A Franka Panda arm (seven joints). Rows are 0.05 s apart.
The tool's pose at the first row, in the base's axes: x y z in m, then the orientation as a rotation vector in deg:
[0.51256 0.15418 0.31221 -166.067 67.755 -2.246]
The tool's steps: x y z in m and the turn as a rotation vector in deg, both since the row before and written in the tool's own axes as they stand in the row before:
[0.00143 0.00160 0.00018 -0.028 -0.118 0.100]
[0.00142 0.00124 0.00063 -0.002 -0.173 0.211]
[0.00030 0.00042 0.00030 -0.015 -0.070 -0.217]
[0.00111 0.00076 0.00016 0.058 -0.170 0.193]
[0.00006 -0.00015 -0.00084 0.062 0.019 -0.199]
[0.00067 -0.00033 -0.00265 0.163 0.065 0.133]
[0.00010 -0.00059 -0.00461 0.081 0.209 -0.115]
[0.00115 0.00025 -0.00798 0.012 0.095 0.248]
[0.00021 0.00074 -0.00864 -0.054 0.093 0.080]
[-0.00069 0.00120 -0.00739 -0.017 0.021 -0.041]
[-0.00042 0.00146 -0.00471 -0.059 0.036 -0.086]
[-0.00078 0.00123 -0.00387 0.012 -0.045 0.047]
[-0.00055 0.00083 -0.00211 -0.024 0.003 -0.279]
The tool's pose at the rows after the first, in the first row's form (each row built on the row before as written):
[0.51247 0.15204 0.31203 -165.992 67.892 -2.057]
[0.51263 0.15016 0.31140 -165.809 68.171 -1.803]
[0.51255 0.14965 0.31110 -165.929 67.852 -1.695]
[0.51281 0.14833 0.31094 -165.707 68.084 -1.480]
[0.51294 0.14839 0.31178 -165.780 67.777 -1.546]
[0.51359 0.14814 0.31444 -165.582 67.920 -1.734]
[0.51396 0.14845 0.31906 -165.650 67.757 -2.086]
[0.51438 0.14741 0.32705 -165.521 68.125 -2.227]
[0.51375 0.14668 0.33567 -165.549 68.275 -2.329]
[0.51219 0.14628 0.34301 -165.595 68.225 -2.350]
[0.51072 0.14552 0.34767 -165.710 68.128 -2.369]
[0.50919 0.14518 0.35149 -165.656 68.184 -2.310]
[0.50815 0.14497 0.35357 -165.846 67.791 -2.304]

